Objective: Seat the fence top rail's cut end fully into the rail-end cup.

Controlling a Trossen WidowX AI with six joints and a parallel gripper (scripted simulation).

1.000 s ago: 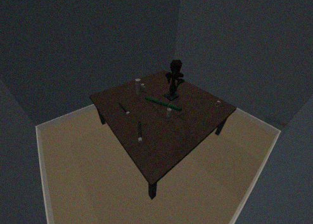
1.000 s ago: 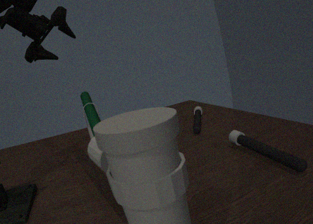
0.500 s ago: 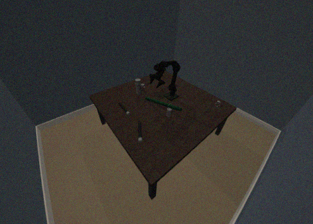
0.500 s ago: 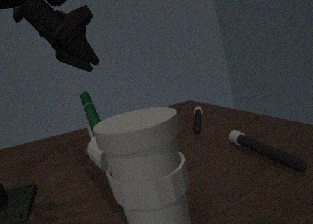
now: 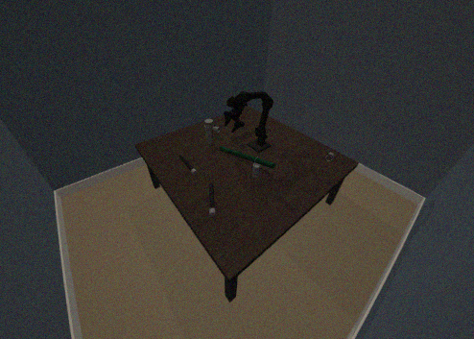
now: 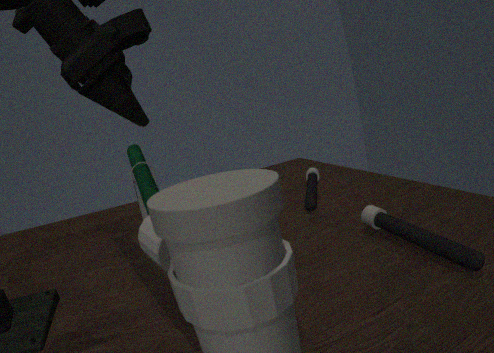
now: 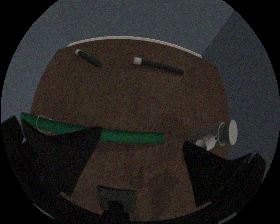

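Now: gripper tip 18 cm to the left of the rail-end cup, 9 cm above it and 4 cm past it. From my gripper tip the other things lie so: short post (29 cm to the left, 13 cm below, 4 cm ahead).
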